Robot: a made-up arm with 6 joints.
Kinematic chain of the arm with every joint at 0, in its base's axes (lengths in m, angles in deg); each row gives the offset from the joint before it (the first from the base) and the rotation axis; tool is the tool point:
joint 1: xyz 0 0 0.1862 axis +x
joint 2: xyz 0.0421 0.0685 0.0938 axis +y
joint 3: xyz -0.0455 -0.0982 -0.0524 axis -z
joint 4: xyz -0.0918 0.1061 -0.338 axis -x
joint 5: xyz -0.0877 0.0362 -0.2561 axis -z
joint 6: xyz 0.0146 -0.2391 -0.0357 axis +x
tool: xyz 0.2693 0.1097 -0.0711
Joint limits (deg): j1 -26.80..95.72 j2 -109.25..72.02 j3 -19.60..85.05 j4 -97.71..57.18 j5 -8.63..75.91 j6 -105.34..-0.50
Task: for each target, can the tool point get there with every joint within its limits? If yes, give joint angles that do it. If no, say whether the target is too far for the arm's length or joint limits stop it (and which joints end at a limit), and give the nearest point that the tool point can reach.
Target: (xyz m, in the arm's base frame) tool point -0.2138 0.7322 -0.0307
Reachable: yes | joints 78.40 2.81 0.37 -19.47 57.49 -23.74
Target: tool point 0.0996 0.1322 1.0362
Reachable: no: joint limits stop it (at a limit: joint 2, joint 4, joint 5) | nearest point 0.2929 0.1091 0.8879 | short by 0.245 m
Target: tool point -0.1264 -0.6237 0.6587
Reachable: no: joint limits stop it (at a limit: joint 2, joint 3, joint 4, joint 6) | nearest point -0.2881 -0.4571 0.5325 | short by 0.264 m
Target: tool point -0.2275 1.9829 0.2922
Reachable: no: too far | nearest point -0.0895 0.9202 0.2354 | short by 1.073 m
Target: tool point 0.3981 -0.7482 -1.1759
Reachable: no: too far | nearest point 0.2581 -0.4208 -0.6158 | short by 0.664 m
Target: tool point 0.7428 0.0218 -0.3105
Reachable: yes | joints -11.91 -48.85 39.96 -42.07 28.99 -52.78
